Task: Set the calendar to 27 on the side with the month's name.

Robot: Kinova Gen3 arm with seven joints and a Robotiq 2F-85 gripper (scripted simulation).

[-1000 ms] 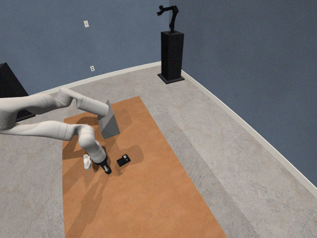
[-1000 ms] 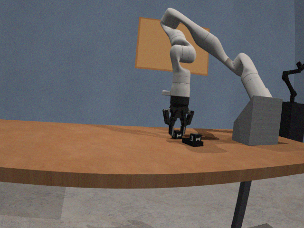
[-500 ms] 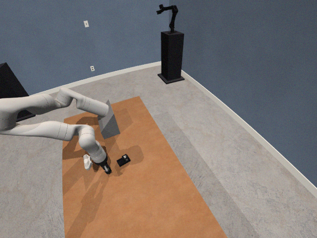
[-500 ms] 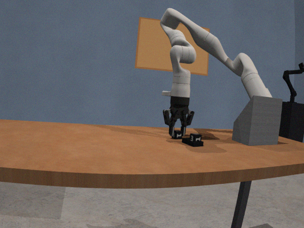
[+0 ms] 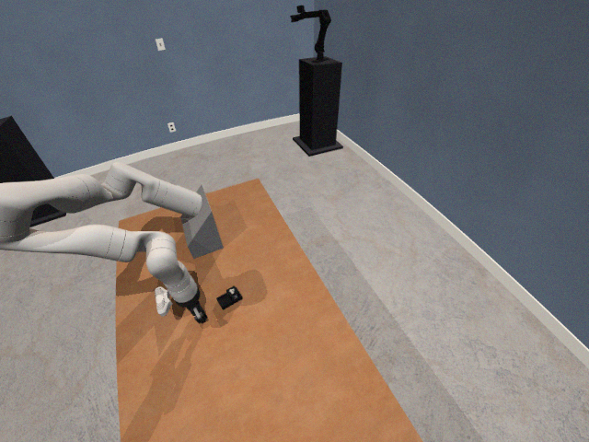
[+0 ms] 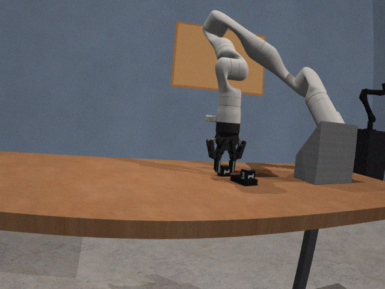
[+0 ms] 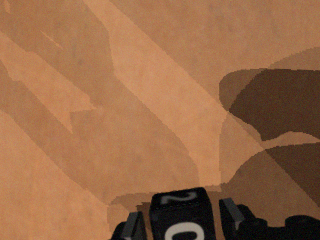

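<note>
Now: the black tray 11 cm to the left of my hand, 2 cm below it and 2 cm behind it.
</note>
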